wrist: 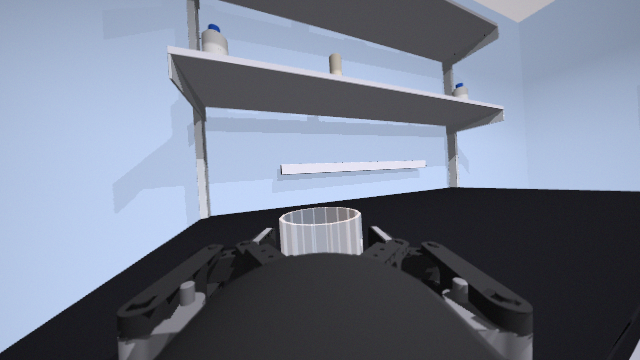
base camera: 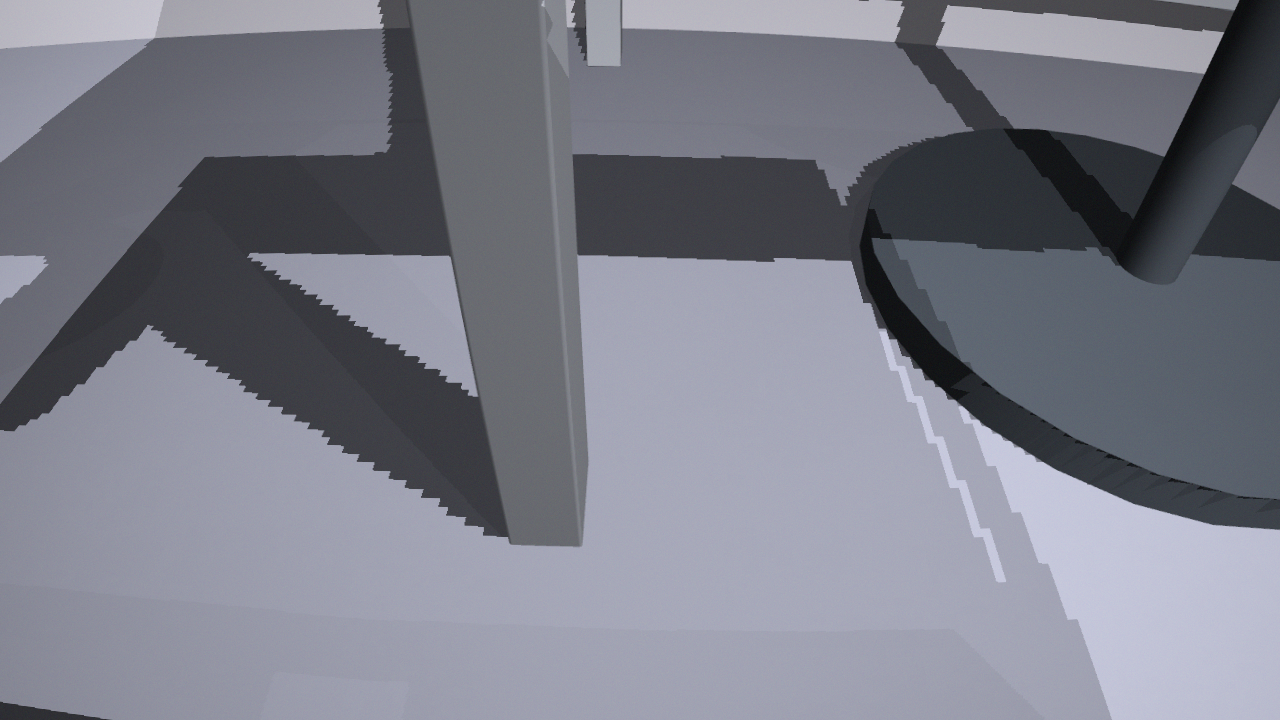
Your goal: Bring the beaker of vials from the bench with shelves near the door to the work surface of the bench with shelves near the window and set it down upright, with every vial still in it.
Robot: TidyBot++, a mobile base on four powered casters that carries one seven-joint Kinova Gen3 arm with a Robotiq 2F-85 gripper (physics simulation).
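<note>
A clear beaker (wrist: 320, 237) stands upright on the black bench top (wrist: 550, 250) in the wrist view. Its rim and upper wall show; its lower part is hidden behind the gripper's dark body, and no vials can be made out in it. My gripper (wrist: 321, 237) is open, with one finger on each side of the beaker and a visible gap on both sides. Neither the beaker nor the gripper shows in the base camera view. The frames do not show whether this bench is the one near the door or the window.
Above the bench, a wall shelf (wrist: 320, 95) bears two blue-capped bottles (wrist: 215, 42) (wrist: 460, 92) and a beige container (wrist: 335, 65). A white rail (wrist: 352, 167) is on the wall below. In the base view, a grey bench leg (base camera: 514, 295) stands left of a dark round base (base camera: 1074, 358) with a pole.
</note>
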